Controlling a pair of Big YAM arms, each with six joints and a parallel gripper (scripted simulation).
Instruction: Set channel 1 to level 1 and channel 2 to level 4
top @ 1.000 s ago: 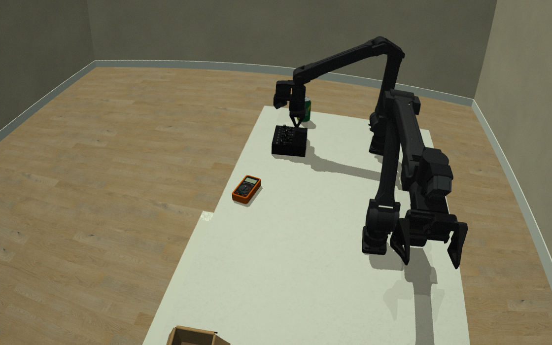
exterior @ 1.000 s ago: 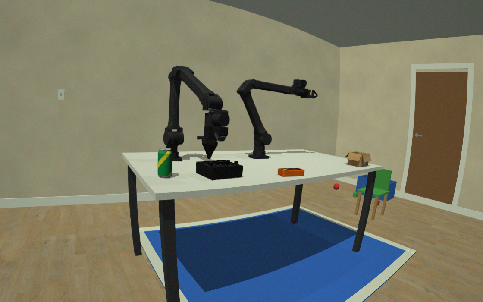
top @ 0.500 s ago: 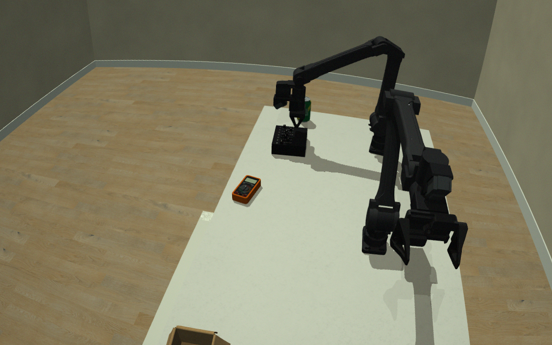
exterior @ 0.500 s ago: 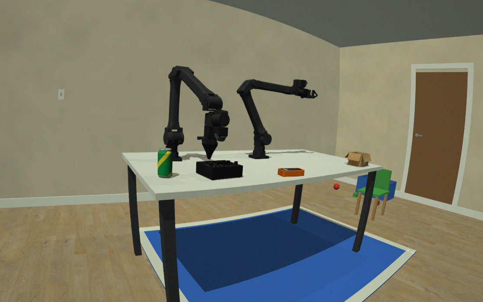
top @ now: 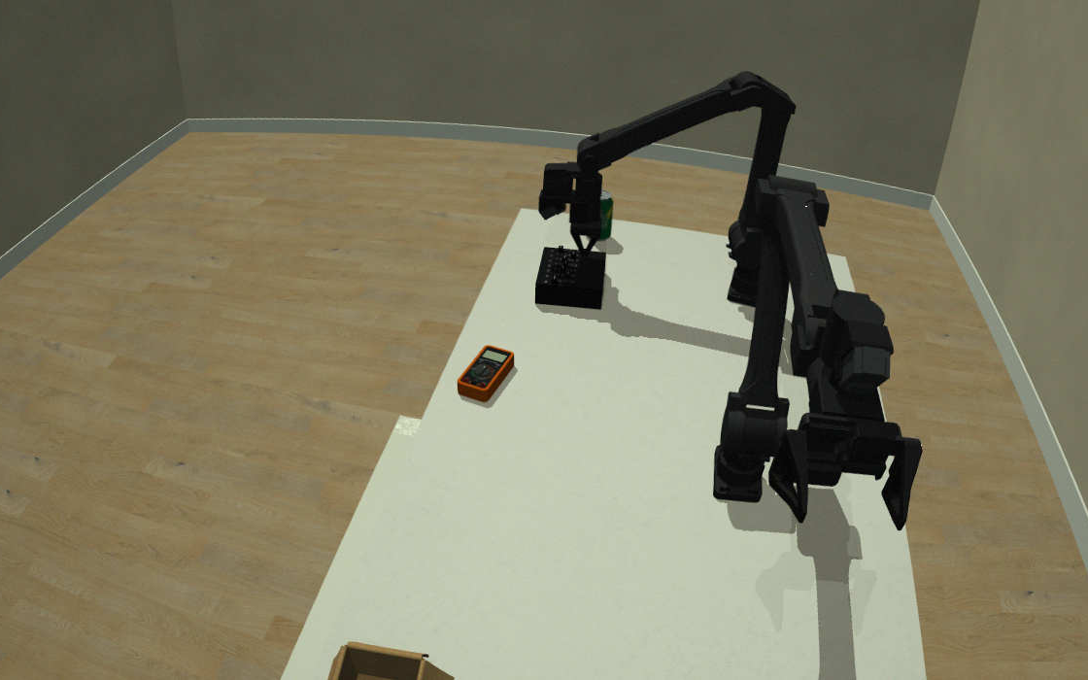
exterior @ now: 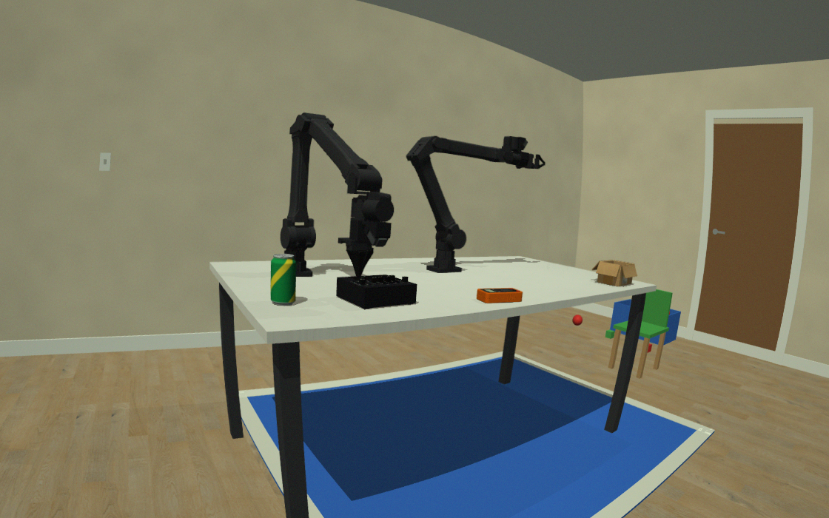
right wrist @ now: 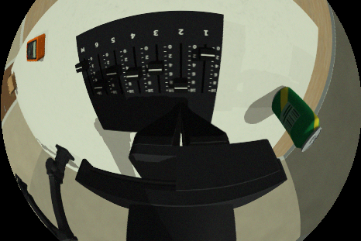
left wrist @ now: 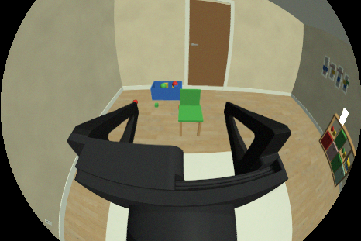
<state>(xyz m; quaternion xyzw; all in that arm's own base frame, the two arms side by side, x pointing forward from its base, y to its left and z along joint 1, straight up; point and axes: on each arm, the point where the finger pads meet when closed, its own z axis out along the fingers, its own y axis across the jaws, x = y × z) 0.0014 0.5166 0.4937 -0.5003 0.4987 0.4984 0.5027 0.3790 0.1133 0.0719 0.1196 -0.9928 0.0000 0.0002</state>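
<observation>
The channel 2 fader cap lies 2 cm ahead of my right hand and 1 cm below it. Also, from my right hand: channel 1 fader cap: 6 cm ahead, 2 cm to the right, 1 cm below; then orange multimeter: 40 cm to the left, 11 cm ahead, 6 cm below; then can: 21 cm to the right, 1 cm below.
</observation>
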